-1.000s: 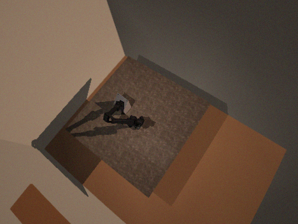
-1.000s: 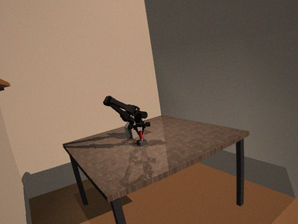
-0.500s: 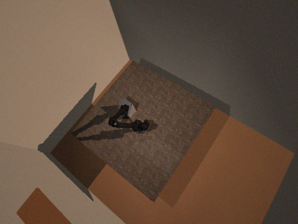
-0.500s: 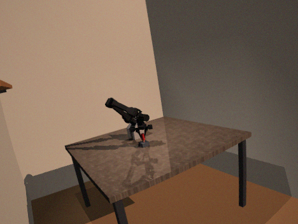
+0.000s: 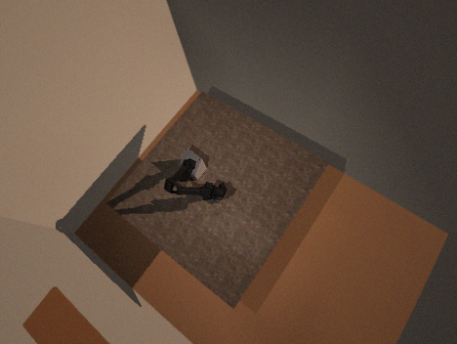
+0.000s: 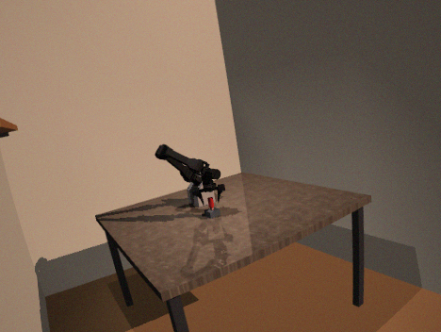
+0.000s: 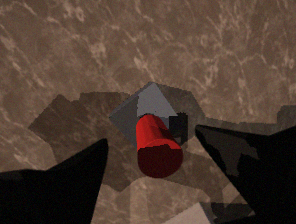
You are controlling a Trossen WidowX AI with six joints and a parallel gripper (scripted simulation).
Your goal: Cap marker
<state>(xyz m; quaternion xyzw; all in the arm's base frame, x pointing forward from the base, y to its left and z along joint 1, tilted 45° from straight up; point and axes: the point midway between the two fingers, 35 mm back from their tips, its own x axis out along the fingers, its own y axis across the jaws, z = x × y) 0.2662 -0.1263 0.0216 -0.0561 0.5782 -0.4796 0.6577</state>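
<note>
The red cap is 10 mm above my gripper tip. From my gripper tip the other things lie so: grey holder block 60 mm below.
</note>
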